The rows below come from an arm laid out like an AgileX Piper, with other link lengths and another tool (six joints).
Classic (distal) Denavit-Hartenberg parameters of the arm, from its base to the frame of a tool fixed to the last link. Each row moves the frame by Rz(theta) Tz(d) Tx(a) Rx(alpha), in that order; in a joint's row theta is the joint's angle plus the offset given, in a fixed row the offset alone. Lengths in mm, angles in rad.
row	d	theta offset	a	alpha
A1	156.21	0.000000	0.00	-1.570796
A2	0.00	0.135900	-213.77	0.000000
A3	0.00	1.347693	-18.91	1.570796
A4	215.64	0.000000	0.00	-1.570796
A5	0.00	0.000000	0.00	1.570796
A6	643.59	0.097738	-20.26	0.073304
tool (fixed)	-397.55	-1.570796	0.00	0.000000
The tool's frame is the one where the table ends.
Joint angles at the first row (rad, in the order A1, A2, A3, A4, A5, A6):
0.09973, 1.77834, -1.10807, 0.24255, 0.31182, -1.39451
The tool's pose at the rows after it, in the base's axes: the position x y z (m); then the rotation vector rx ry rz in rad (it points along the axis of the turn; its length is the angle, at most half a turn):
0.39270 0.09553 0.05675 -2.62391 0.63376 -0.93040
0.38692 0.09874 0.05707 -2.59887 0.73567 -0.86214
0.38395 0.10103 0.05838 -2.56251 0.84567 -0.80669
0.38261 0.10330 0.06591 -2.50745 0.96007 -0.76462
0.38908 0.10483 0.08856 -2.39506 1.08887 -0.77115
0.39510 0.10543 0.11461 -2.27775 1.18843 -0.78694
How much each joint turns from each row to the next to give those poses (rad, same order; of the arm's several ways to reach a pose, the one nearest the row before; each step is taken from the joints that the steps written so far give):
-0.00001, -0.00731, -0.00201, 0.03261, 0.03914, 0.05588
0.00002, -0.00894, 0.00030, 0.00372, 0.04071, 0.07938
0.00000, -0.00706, -0.00002, 0.00093, 0.02817, 0.08813
-0.00001, -0.02275, 0.00000, 0.00099, 0.02889, 0.09697
0.00002, -0.05226, 0.00001, 0.00314, 0.00532, 0.12096
-0.00004, -0.05923, -0.00001, 0.00177, 0.00125, 0.10822

